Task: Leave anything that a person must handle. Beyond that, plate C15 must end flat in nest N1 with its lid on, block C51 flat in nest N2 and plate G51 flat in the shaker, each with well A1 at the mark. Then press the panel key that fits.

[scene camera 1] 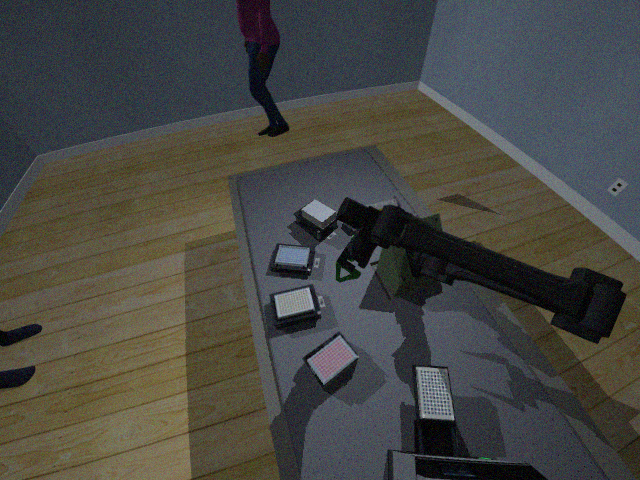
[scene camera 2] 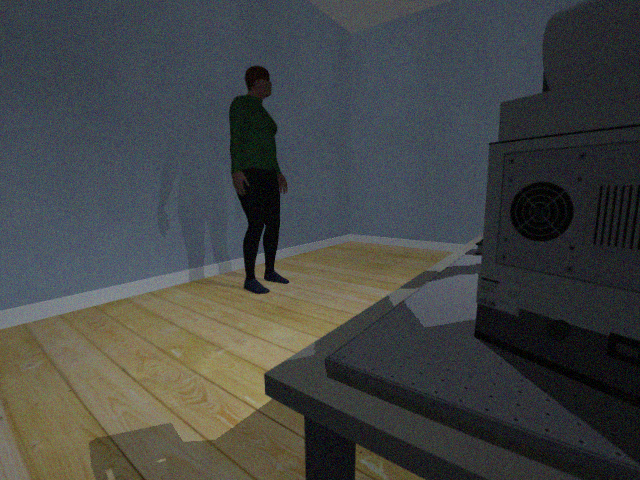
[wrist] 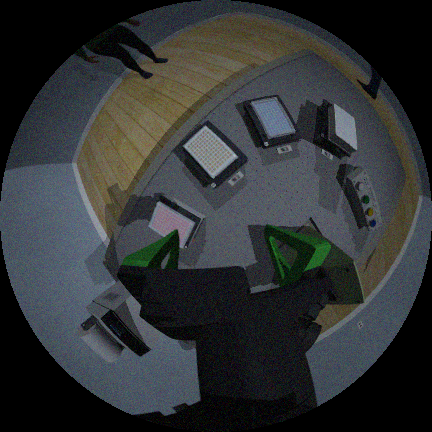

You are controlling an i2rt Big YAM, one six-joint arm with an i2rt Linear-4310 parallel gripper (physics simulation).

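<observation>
My gripper (scene camera 1: 347,276) (wrist: 222,231) is open and empty, its green fingers above the table; one finger shows clearly in scene camera 1. A pink-welled plate (scene camera 1: 331,357) (wrist: 172,221) sits on a dark base. A cream-welled plate (scene camera 1: 293,302) (wrist: 210,151), a bluish plate (scene camera 1: 293,255) (wrist: 272,117) and a tall piece with a plain white top (scene camera 1: 318,211) (wrist: 345,127) sit on separate dark holders. A white plate (scene camera 1: 434,392) lies at the instrument's dark tray. The key panel (wrist: 357,192) shows white, green, yellow and blue keys. Plate codes, nest labels and A1 marks are unreadable.
A dark green box (scene camera 1: 395,271) (wrist: 350,280) stands beside the arm, near the key panel. The grey instrument (scene camera 1: 465,469) (scene camera 2: 558,160) (wrist: 120,320) stands at the table's end. A person in red (scene camera 1: 260,25) and a person in green (scene camera 2: 252,134) stand beyond the table.
</observation>
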